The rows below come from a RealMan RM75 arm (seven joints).
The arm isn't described. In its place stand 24 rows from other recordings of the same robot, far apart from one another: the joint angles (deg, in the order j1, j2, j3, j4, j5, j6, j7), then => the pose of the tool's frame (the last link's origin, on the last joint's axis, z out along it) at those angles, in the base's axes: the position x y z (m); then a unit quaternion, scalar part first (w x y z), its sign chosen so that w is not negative.
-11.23 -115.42 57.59 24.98 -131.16 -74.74 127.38 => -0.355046, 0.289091, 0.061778, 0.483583, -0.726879, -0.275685, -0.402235
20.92 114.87 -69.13 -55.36 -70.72 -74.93 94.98 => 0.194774, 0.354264, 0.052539, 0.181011, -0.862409, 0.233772, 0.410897
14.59 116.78 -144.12 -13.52 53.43 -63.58 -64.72 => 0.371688, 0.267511, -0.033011, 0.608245, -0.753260, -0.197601, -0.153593
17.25 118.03 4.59 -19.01 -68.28 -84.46 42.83 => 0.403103, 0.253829, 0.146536, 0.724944, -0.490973, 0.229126, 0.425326
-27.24 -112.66 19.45 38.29 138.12 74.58 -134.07 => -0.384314, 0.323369, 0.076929, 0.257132, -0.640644, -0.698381, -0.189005
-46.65 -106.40 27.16 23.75 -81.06 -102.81 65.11 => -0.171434, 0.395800, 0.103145, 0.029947, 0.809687, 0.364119, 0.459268
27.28 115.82 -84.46 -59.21 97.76 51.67 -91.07 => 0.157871, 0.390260, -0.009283, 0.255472, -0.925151, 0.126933, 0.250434
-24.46 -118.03 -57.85 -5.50 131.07 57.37 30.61 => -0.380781, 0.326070, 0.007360, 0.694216, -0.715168, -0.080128, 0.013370
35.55 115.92 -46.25 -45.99 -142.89 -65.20 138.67 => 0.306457, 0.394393, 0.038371, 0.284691, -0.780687, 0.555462, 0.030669
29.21 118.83 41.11 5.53 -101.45 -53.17 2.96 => 0.376570, 0.346725, 0.007082, 0.686214, -0.600044, 0.354168, 0.208861
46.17 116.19 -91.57 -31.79 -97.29 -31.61 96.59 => 0.194629, 0.440976, -0.070759, 0.305659, -0.937583, 0.162495, 0.033249
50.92 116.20 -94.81 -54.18 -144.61 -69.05 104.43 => 0.147284, 0.404738, -0.060099, 0.101461, -0.947463, -0.143941, -0.267020
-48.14 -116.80 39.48 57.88 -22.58 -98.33 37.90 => -0.215058, 0.389280, 0.060617, 0.141299, -0.843510, -0.512798, 0.074586
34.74 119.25 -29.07 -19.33 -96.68 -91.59 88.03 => 0.231672, 0.343696, -0.002936, 0.099239, -0.790740, 0.365402, 0.481002
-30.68 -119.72 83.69 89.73 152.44 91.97 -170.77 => -0.161163, 0.340405, 0.011893, 0.242948, -0.848930, -0.447561, 0.141362
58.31 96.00 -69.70 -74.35 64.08 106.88 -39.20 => 0.031279, 0.392646, 0.137609, 0.088774, -0.984179, 0.132058, -0.077919
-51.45 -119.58 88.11 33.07 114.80 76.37 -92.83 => -0.159818, 0.341861, -0.110606, 0.085169, 0.994712, 0.025527, -0.051404
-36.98 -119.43 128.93 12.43 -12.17 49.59 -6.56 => -0.245040, 0.368209, -0.096869, 0.408396, -0.893083, -0.035739, -0.185306
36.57 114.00 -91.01 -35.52 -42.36 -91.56 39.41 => 0.110805, 0.336906, 0.001376, 0.139503, -0.829802, -0.178789, 0.509903
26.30 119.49 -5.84 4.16 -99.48 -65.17 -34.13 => 0.330258, 0.301602, -0.064543, 0.530749, -0.835451, -0.140774, 0.022561
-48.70 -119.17 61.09 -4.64 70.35 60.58 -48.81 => -0.224883, 0.368142, -0.104451, 0.222251, -0.910577, -0.237099, -0.255416
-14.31 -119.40 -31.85 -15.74 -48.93 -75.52 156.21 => -0.316545, 0.257249, -0.055517, 0.479813, -0.706636, -0.318172, -0.411354
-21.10 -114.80 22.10 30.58 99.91 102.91 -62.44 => -0.306227, 0.283573, 0.075127, 0.285477, -0.852063, -0.155067, -0.410422
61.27 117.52 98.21 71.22 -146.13 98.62 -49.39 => 0.037980, 0.381802, -0.009403, 0.089265, -0.967377, 0.012039, -0.236788
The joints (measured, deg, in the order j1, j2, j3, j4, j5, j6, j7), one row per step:
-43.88, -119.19, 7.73, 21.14, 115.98, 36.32, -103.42
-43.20, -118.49, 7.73, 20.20, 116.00, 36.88, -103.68
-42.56, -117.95, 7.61, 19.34, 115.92, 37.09, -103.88
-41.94, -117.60, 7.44, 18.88, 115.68, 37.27, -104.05
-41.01, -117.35, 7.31, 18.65, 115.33, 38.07, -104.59
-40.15, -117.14, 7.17, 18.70, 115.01, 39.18, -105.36
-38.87, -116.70, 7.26, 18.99, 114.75, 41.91, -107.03
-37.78, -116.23, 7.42, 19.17, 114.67, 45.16, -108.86
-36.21, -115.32, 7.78, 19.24, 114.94, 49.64, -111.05
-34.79, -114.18, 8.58, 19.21, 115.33, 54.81, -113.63
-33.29, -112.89, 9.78, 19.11, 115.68, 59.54, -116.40
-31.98, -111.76, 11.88, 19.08, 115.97, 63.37, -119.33
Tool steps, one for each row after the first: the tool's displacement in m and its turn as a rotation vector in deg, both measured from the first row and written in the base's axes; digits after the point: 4 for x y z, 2 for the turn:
-0.0052, -0.0035, 0.0009, -0.35, -0.60, 0.44
-0.0107, -0.0072, 0.0013, -0.50, -1.20, 1.16
-0.0156, -0.0105, 0.0025, -0.33, -1.77, 1.87
-0.0211, -0.0156, 0.0035, -0.13, -2.92, 2.50
-0.0254, -0.0200, 0.0055, 0.19, -4.23, 2.87
-0.0292, -0.0261, 0.0094, 0.28, -6.56, 2.54
-0.0303, -0.0315, 0.0122, -0.07, -9.15, 1.64
-0.0328, -0.0400, 0.0169, -1.06, -12.02, 0.31
-0.0325, -0.0483, 0.0218, -2.83, -15.14, -1.58
-0.0337, -0.0577, 0.0272, -4.90, -17.99, -2.88
-0.0346, -0.0667, 0.0303, -7.61, -20.25, -3.56

